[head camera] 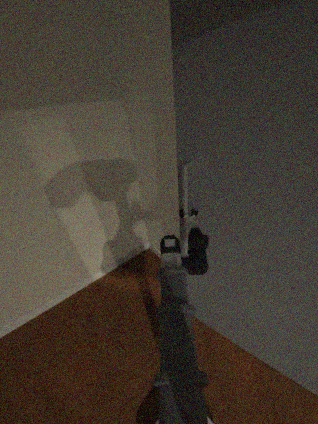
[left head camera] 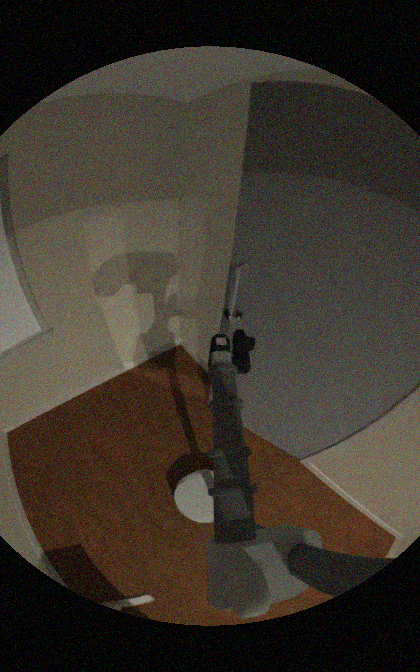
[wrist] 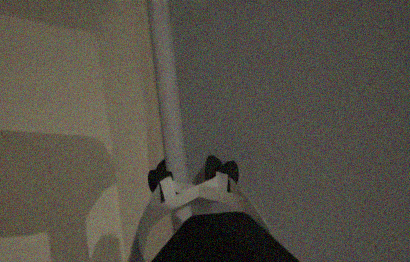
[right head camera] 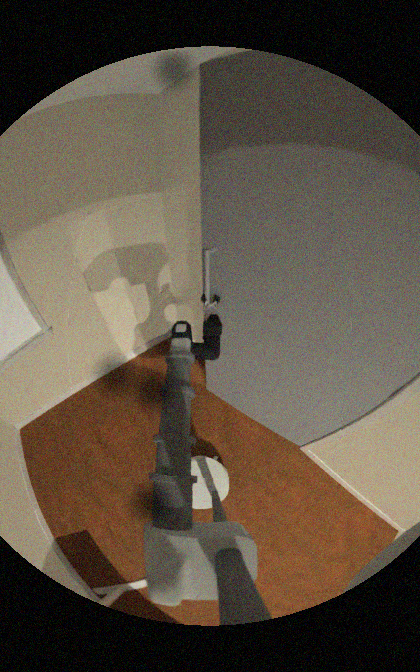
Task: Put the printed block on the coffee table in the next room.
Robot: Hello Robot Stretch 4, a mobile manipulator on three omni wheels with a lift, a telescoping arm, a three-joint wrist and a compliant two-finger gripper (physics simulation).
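Where they show: gripper, fingertip midpoint: (head camera: 186,210) (left head camera: 231,310) (wrist: 187,172); robot's base, link origin: (left head camera: 203,494).
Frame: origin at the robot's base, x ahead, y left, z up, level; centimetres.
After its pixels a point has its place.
Observation:
The printed block and the coffee table do not show in these views. My gripper (head camera: 188,213) {y -7.7, x 77.6, z 105.1 cm} (left head camera: 232,314) {y -7.7, x 77.6, z 105.1 cm} (right head camera: 210,299) (wrist: 187,172) {y -7.7, x 77.6, z 105.1 cm} is at the end of the extended arm, with its two dark fingertips on either side of a long pale upright door handle bar (head camera: 185,187) {y -6.9, x 73.7, z 118.8 cm} (left head camera: 236,287) {y -7.3, x 73.7, z 119.2 cm} (right head camera: 209,272) (wrist: 169,90) {y -7.1, x 73.7, z 113.0 cm}. The left fingertip is against the bar, and a narrow gap shows at the right. The bar stands along the left edge of a large grey door (head camera: 260,200) {y -32.1, x 62.3, z 117.6 cm} (left head camera: 325,300) {y -37.7, x 57.9, z 127.0 cm} (right head camera: 310,275) (wrist: 300,100) {y -18.1, x 73.3, z 111.0 cm}. The wrist body hides the bar's lower part.
A beige wall (head camera: 45,240) {y 97.1, x 105.1, z 66.7 cm} (left head camera: 55,350) {y 124.1, x 83.5, z 58.8 cm} (right head camera: 55,325) with my shadow on it stands left of the grey door. A round white object (left head camera: 192,497) {y 8.0, x -0.9, z 18.7 cm} (right head camera: 215,482) is low beside my arm, above the brown floor (head camera: 65,365) {y 84.4, x 42.6, z -2.7 cm} (left head camera: 100,450) {y 87.6, x 26.5, z -2.8 cm} (right head camera: 100,450). Another beige wall (left head camera: 370,480) {y -117.0, x -19.8, z 43.9 cm} (right head camera: 370,465) is at the right.

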